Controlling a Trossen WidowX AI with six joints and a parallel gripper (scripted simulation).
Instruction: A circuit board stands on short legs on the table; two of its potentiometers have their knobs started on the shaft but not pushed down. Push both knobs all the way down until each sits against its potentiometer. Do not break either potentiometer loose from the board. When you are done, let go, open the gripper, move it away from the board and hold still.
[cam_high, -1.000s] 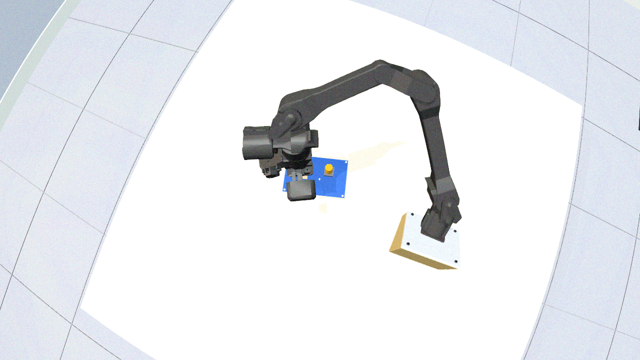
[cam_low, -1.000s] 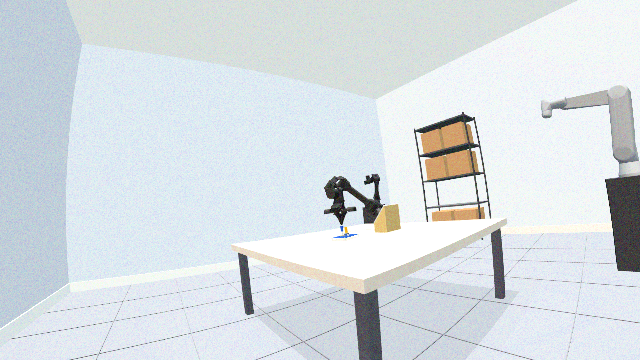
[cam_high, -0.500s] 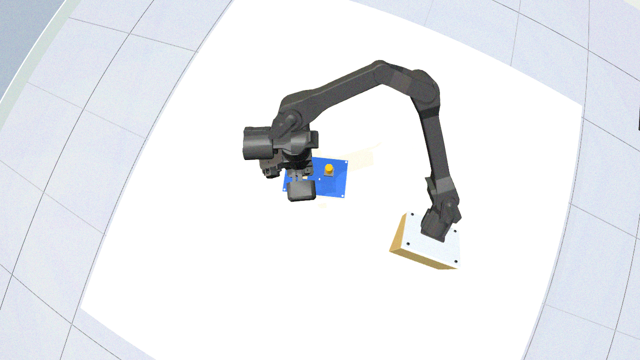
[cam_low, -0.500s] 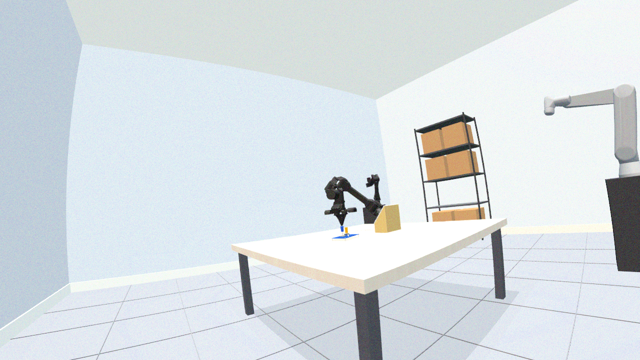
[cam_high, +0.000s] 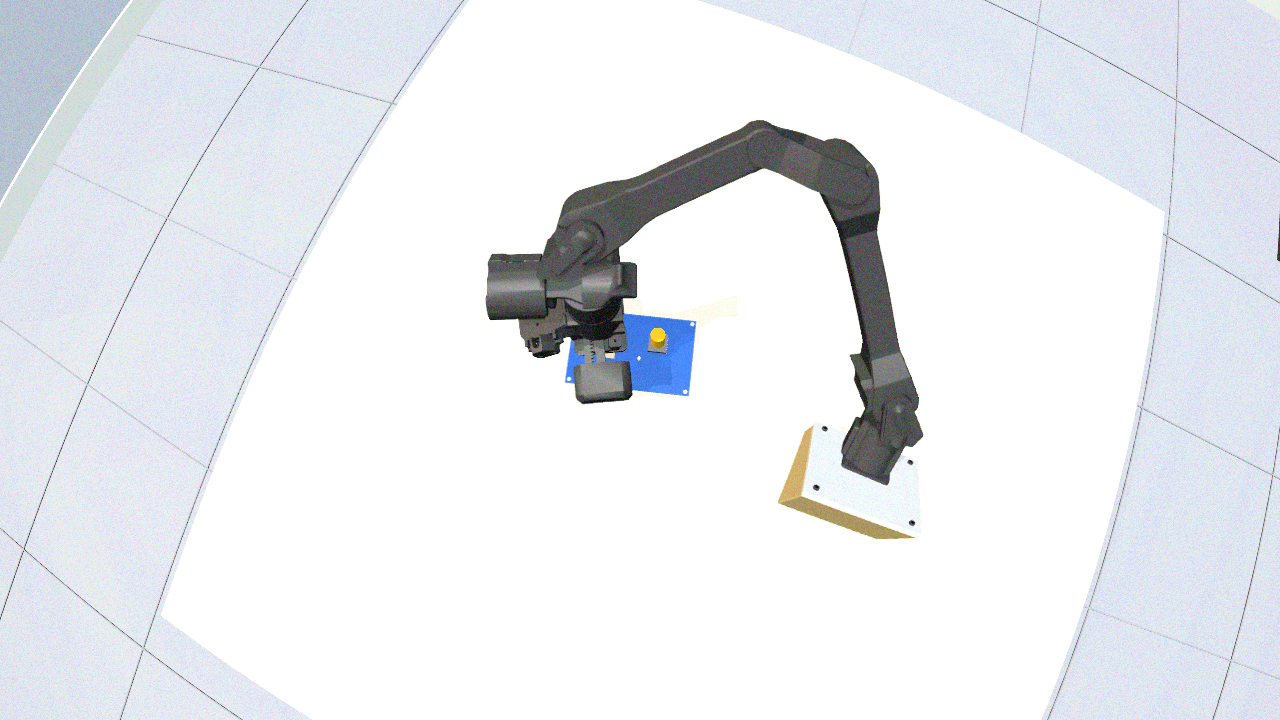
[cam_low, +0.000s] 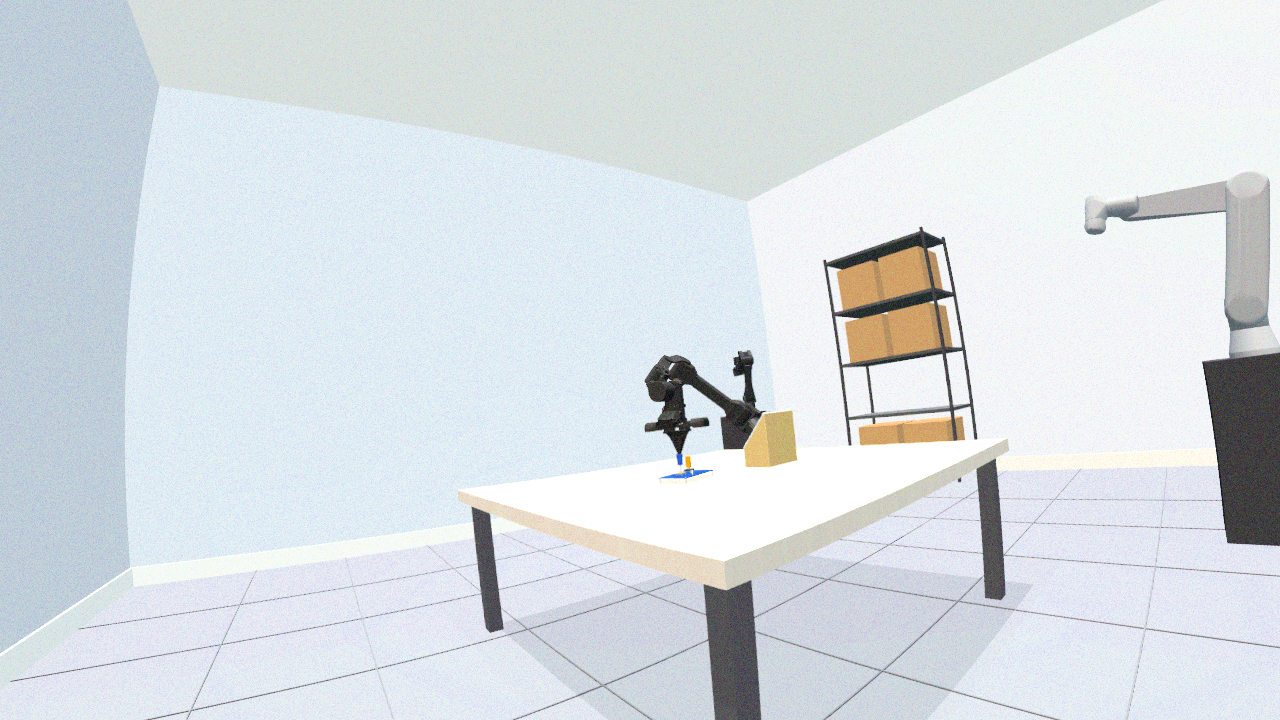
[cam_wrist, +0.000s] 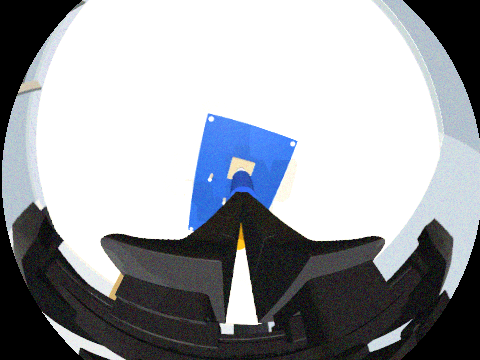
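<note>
My gripper tip is 2 cm above the dark blue knob. Round my gripper tip: orange knob (6 cm behind, 3 cm to the right, 3 cm below).
</note>
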